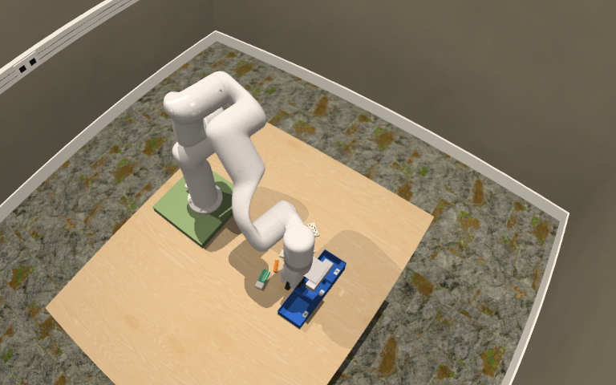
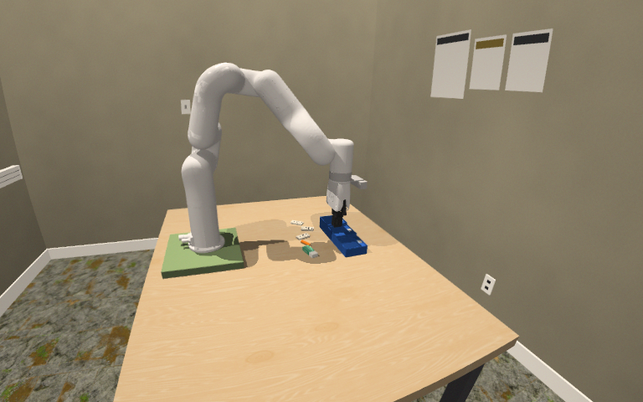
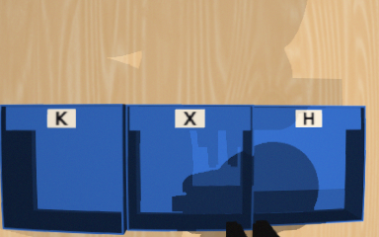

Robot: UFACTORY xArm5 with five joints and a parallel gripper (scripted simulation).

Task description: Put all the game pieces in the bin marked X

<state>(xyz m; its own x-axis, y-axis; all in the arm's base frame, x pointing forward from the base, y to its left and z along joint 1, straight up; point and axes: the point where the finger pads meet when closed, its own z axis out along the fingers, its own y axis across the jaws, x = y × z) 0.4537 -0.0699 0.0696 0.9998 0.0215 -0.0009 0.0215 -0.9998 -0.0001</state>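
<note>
My hand is 11 cm past the orange battery, 3 cm to the right of it and 9 cm above it. From my hand the other things lie so: bin 4 cm ahead, 3 cm to the left, 7 cm below; green-and-white item 11 cm behind, 4 cm to the right, 9 cm below.
</note>
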